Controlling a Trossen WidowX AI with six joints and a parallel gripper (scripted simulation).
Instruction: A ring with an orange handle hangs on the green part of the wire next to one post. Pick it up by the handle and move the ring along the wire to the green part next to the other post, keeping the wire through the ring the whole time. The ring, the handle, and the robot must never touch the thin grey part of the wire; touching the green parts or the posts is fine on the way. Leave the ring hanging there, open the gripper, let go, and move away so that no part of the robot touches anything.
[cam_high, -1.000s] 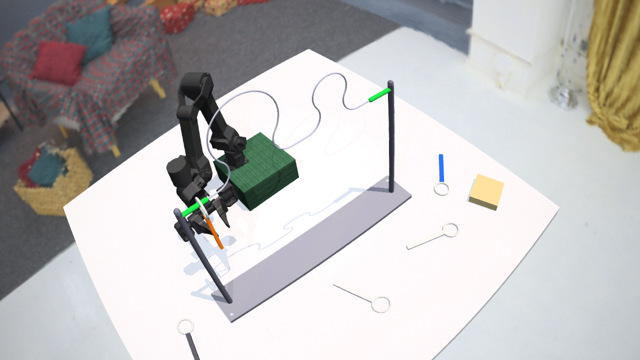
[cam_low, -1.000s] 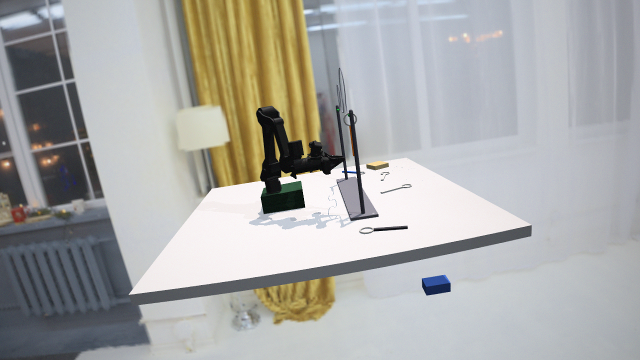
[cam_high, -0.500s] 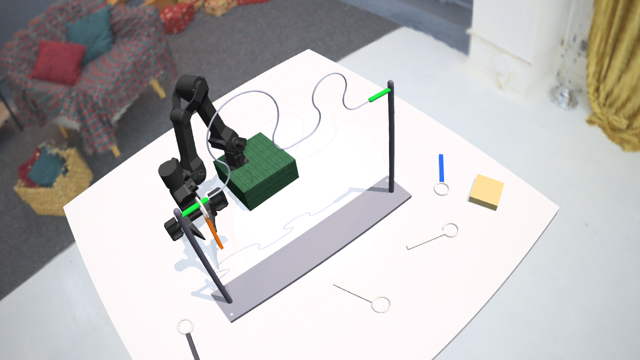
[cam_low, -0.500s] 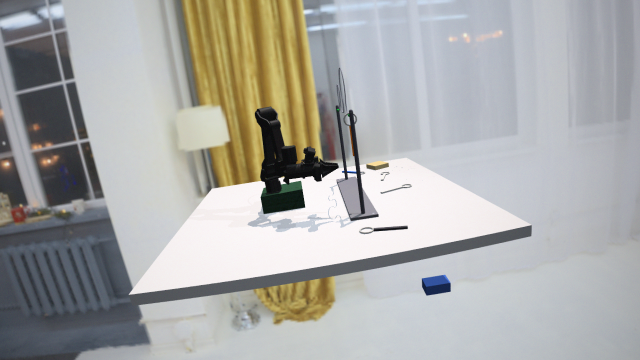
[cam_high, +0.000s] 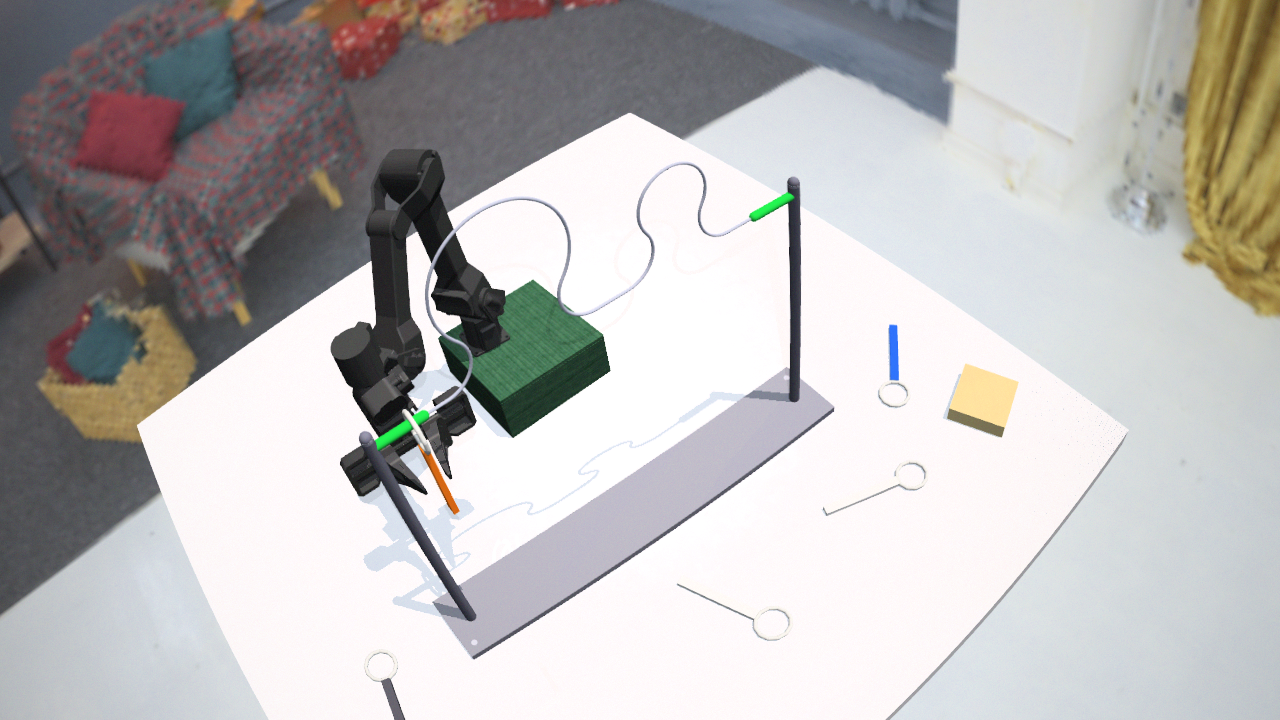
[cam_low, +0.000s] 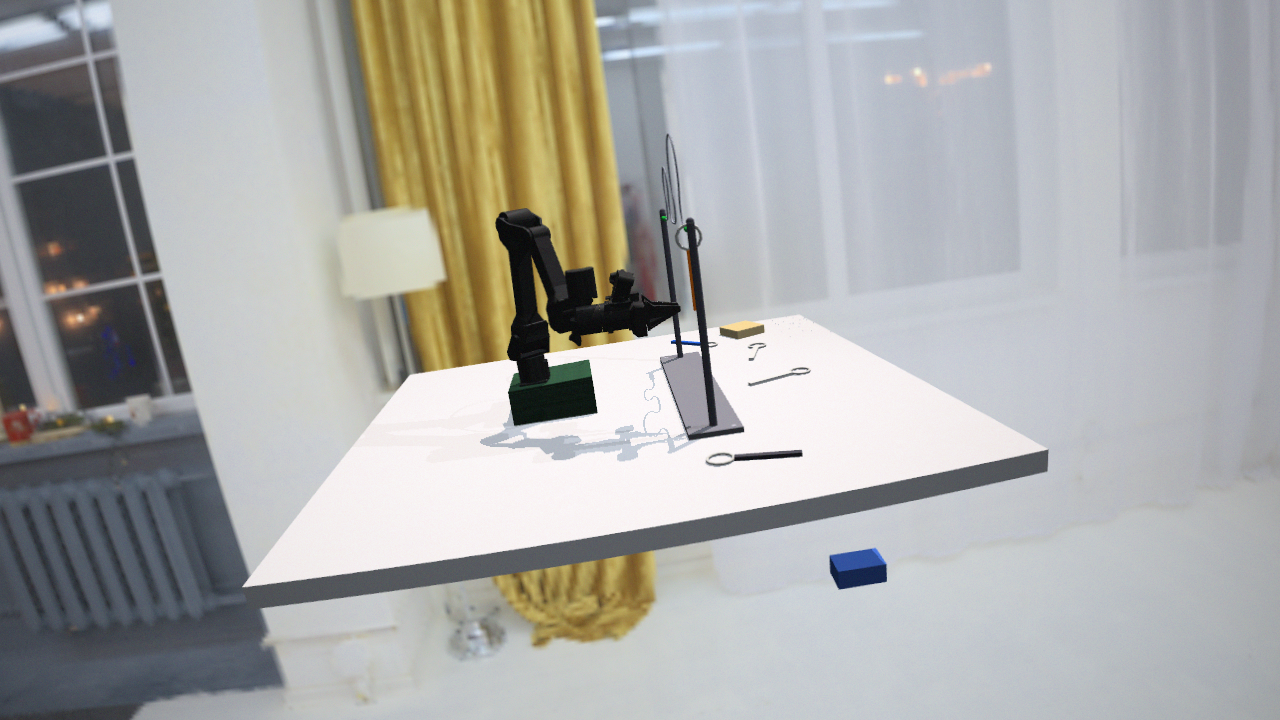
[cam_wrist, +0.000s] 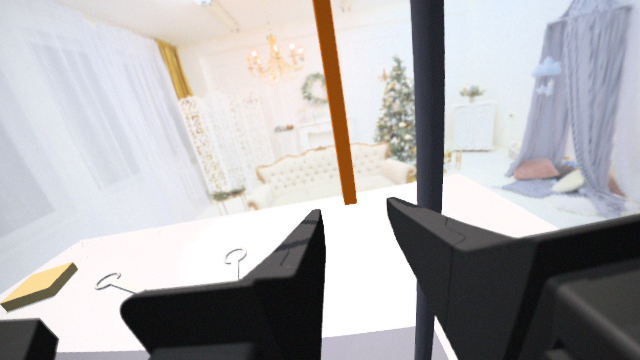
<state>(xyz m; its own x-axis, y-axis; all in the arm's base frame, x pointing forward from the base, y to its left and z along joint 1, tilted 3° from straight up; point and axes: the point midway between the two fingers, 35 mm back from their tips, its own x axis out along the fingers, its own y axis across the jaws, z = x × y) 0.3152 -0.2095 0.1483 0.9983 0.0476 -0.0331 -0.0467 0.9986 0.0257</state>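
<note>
The ring with orange handle is 9 cm above my gripper tip and 3 cm ahead of it. From my gripper tip the other things lie so: tan block: 76 cm to the left, 23 cm below, 22 cm ahead; then ring with blue handle: 69 cm to the left, 24 cm below, 8 cm ahead.
</note>
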